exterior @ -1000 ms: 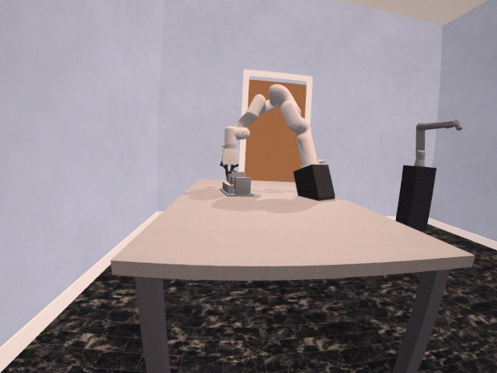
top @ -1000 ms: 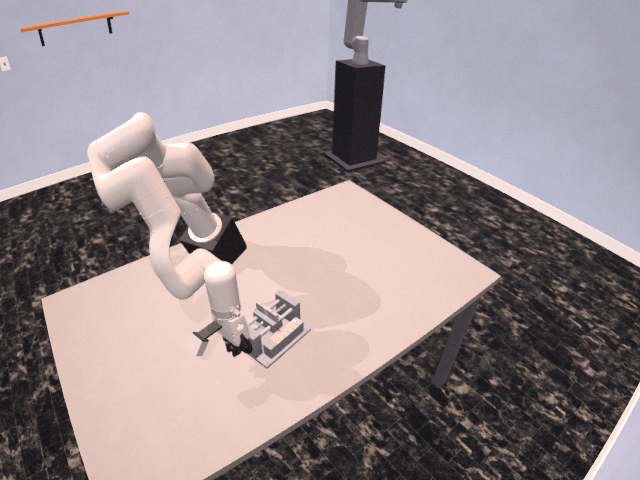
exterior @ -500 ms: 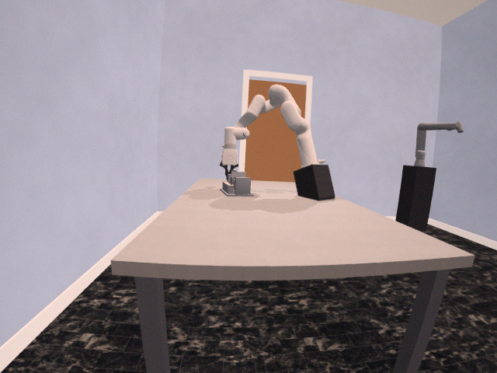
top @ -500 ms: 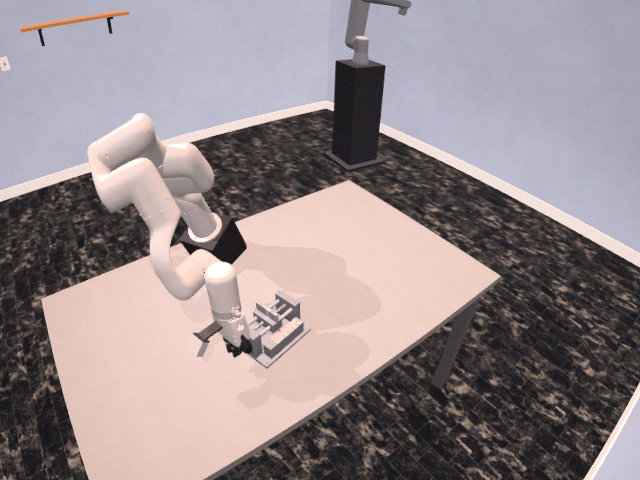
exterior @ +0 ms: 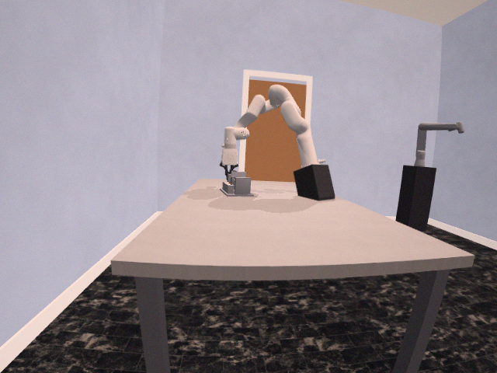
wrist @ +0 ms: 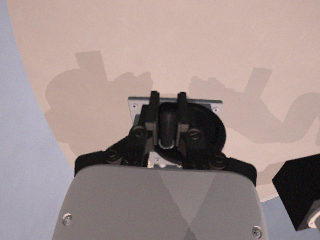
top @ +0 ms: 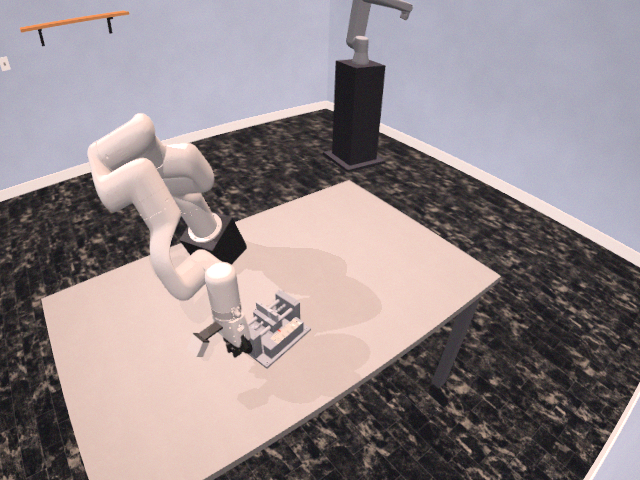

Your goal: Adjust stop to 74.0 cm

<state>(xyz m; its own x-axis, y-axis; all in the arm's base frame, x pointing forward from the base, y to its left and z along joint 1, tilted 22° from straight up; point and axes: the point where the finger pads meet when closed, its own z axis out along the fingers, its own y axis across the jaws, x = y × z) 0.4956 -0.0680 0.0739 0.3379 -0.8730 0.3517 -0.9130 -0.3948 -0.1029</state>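
Now: hand 1 cm to the right of the handwheel knob. The rest, counted from my hand: sliding stop block (6 cm behind, 14 cm to the left, 1 cm below); then black handwheel (1 cm behind, 2 cm to the left, 1 cm below).
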